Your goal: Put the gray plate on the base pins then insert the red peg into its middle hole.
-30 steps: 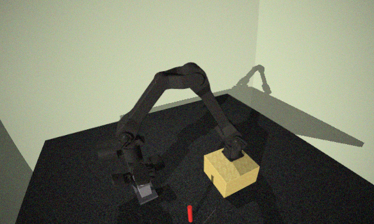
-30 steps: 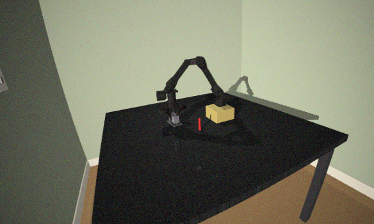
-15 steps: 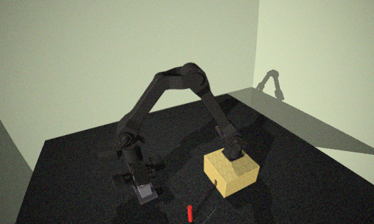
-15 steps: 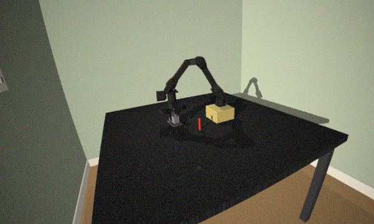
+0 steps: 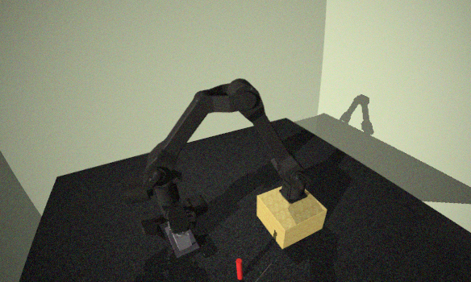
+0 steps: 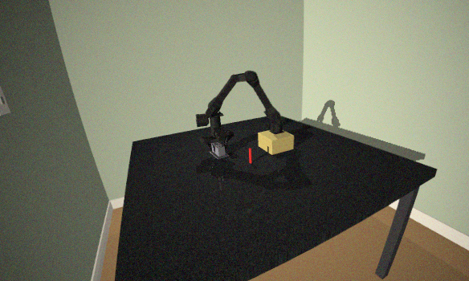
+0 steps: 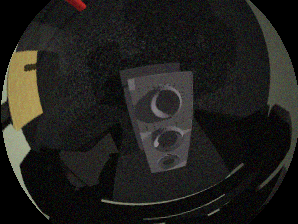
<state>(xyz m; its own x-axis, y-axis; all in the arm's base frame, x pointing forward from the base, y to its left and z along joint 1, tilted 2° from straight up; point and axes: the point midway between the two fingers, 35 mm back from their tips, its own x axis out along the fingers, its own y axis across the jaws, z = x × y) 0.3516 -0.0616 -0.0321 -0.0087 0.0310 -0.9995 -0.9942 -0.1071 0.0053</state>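
My gripper tip is now 20 mm below the gray plate. The rest, counted from my gripper tip: base 20 mm below; red peg 110 mm behind, 190 mm to the left, 20 mm above.
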